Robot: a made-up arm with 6 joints.
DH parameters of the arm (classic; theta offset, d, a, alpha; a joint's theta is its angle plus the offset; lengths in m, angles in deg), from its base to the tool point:
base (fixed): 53.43 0 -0.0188 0
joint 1: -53.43 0.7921 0.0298 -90
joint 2: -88.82 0 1.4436 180
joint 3: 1.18 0.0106 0.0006 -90
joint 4: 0 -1.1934 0.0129 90
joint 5: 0 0.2 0.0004 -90
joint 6: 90 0.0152 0.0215 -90
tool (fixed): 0 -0.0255 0 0
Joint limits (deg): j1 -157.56..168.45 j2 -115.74..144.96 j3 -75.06..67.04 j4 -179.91..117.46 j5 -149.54..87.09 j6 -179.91..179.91
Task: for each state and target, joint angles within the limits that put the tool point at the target. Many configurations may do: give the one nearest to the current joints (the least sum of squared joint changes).
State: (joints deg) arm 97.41 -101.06 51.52 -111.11 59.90 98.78
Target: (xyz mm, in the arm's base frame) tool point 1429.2 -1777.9 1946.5
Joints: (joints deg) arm 130.90 -78.04 67.04 -111.19 65.06 102.01
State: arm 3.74 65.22 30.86 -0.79 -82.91 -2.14
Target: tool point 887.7 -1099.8 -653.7
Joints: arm -42.50 97.94 4.41 -5.18 -83.42 -2.99
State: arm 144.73 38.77 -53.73 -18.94 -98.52 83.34
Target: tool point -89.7 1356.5 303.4
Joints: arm 101.02 60.36 -26.00 -14.42 -99.48 83.27
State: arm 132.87 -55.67 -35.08 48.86 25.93 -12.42
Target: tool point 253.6 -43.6 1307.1
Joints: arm 140.52 -78.51 -75.06 33.52 28.48 -11.00
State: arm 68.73 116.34 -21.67 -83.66 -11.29 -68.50
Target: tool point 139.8 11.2 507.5
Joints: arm 52.95 130.54 -74.11 -76.65 -15.47 -69.47
